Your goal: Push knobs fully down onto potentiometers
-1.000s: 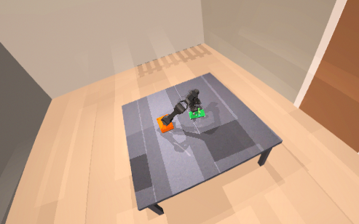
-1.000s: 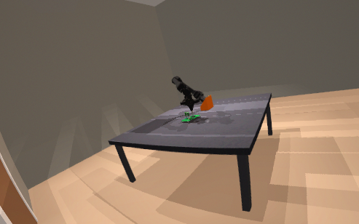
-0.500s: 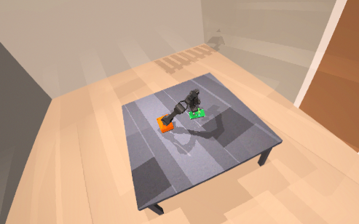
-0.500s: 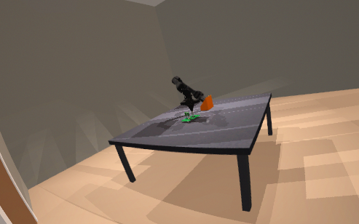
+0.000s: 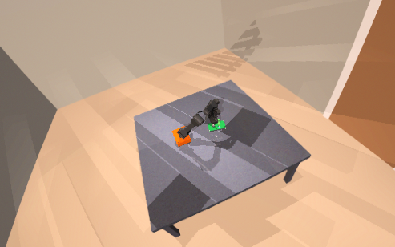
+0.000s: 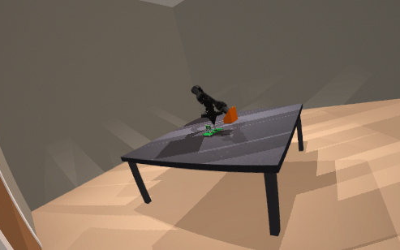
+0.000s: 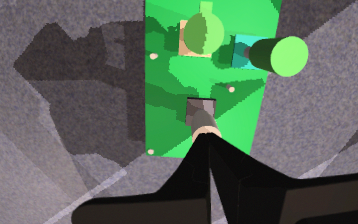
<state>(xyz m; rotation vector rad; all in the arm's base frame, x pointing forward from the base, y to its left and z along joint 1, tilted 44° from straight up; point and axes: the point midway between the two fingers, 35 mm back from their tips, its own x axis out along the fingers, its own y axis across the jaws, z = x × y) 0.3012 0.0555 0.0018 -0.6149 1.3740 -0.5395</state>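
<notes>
Now: gripper tip 6 cm short of the green knob. The rest, counted from my gripper tip: beige knob: 2 cm below.
</notes>
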